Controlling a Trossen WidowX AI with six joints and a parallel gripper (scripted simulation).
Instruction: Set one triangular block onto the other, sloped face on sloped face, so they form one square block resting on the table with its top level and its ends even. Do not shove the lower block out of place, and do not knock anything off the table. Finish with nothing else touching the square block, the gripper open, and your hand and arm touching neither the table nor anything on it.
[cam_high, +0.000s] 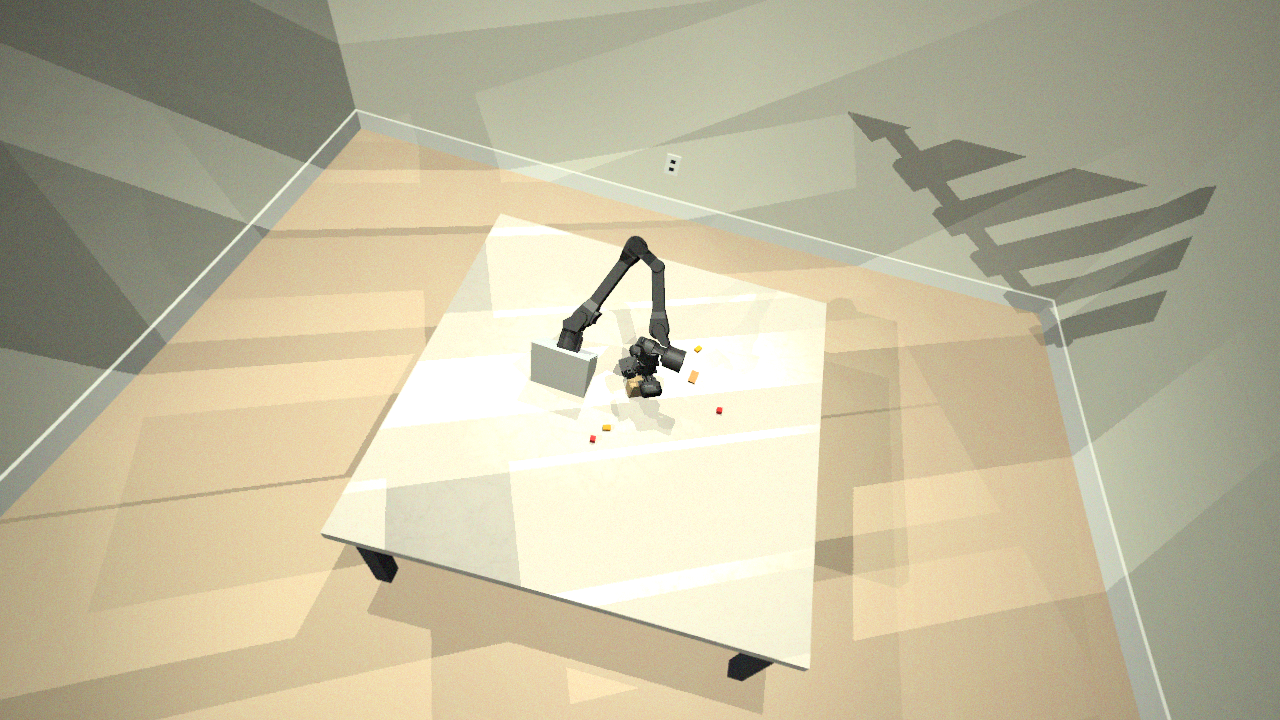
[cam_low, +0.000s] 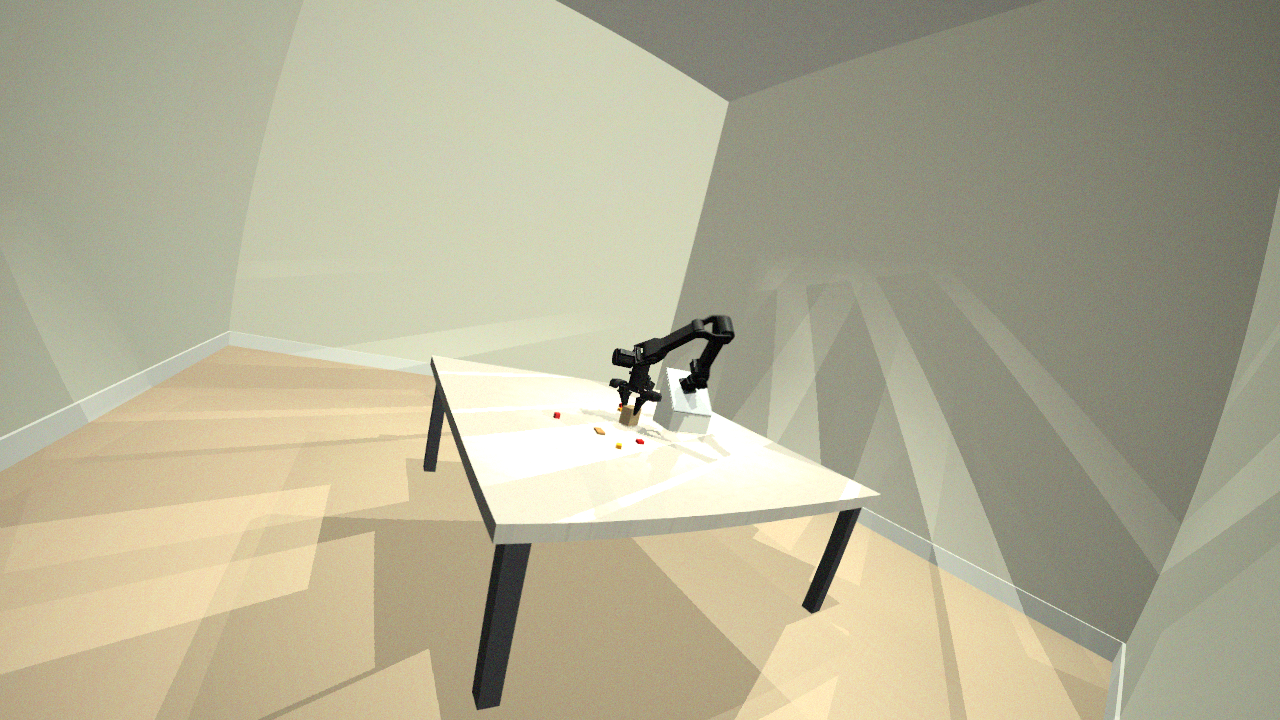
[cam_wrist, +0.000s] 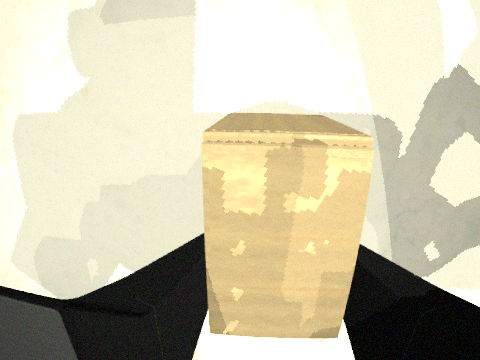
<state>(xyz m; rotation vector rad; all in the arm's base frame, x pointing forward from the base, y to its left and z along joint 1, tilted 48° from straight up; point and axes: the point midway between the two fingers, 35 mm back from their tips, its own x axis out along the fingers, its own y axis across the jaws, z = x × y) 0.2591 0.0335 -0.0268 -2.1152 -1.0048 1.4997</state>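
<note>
Right now my gripper tip is 10 mm below the triangular block and 10 mm short of it.
</note>
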